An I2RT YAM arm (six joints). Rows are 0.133 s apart.
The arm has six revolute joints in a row. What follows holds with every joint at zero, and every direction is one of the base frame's.
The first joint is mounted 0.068 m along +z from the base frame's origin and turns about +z.
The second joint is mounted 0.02 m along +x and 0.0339 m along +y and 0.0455 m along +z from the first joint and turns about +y.
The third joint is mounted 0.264 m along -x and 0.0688 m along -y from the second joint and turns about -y.
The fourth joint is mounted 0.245 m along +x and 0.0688 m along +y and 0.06 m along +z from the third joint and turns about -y.
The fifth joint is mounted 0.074 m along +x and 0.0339 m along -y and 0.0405 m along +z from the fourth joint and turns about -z.
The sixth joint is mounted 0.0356 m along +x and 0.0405 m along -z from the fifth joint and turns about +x.
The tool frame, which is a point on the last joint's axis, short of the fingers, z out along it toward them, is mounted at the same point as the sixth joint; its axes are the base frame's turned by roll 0, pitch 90 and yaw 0 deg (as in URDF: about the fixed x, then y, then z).
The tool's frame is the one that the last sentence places.
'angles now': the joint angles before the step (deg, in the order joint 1, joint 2, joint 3, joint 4, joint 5, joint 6). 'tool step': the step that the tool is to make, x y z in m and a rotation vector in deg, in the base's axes. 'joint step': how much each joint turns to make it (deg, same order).
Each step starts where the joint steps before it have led.
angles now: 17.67, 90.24, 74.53, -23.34, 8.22, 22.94
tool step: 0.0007, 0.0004, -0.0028, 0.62, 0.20, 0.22
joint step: -0.03, 0.20, -0.41, 0.56, -0.61, 0.35
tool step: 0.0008, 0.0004, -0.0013, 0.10, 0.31, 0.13
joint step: 0.00, 0.27, 0.07, -0.08, -0.22, 0.07
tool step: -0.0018, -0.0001, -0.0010, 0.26, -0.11, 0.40
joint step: 0.03, -0.42, -0.71, 0.48, -0.42, -0.07
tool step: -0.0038, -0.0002, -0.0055, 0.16, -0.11, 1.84
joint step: 0.01, -0.80, -2.13, 1.60, -1.50, -1.07
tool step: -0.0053, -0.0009, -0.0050, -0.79, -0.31, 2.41
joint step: -0.01, -1.13, -2.32, 1.43, -1.36, -2.19
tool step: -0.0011, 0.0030, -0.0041, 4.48, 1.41, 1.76
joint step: 0.09, 0.06, -0.84, 0.83, -4.24, 2.62
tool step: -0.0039, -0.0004, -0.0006, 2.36, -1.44, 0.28
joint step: 0.00, -1.27, -2.09, 2.93, -1.33, 1.26
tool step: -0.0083, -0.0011, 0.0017, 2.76, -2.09, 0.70
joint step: 0.08, -2.42, -2.89, 3.35, -1.65, 1.27
